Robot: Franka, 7 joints.
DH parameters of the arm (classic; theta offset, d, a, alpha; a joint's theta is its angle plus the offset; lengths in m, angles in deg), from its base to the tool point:
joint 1: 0 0.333 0 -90
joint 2: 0 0 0 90
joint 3: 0 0.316 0.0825 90
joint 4: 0 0 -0.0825 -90
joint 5: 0 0.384 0 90
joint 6: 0 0 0.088 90
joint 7: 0 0.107 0 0
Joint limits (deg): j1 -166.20..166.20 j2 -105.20..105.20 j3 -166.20..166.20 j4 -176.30..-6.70 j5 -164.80..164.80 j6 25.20..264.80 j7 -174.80..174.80
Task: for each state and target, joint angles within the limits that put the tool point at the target. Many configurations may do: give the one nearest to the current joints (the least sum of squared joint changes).
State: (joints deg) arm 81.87 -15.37 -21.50 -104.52 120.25 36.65 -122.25
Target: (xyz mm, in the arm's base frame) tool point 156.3 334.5 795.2
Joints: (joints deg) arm 79.08 -14.99 -25.15 -107.40 119.74 35.70 -122.25
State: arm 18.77 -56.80 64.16 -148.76 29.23 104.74 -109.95
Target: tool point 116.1 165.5 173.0
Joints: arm -5.49 -42.27 89.62 -173.29 35.73 114.95 -109.95
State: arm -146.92 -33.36 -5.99 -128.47 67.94 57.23 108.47
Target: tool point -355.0 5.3 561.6
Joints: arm -165.96 -25.86 -29.52 -132.34 63.57 61.41 108.47
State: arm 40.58 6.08 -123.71 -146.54 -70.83 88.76 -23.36
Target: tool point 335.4 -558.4 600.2
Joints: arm 68.08 -18.08 -113.30 -91.48 -81.28 114.00 -23.36
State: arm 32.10 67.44 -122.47 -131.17 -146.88 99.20 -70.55
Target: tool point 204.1 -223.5 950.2
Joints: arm 31.59 61.52 -145.04 -105.39 -147.20 97.05 -70.55
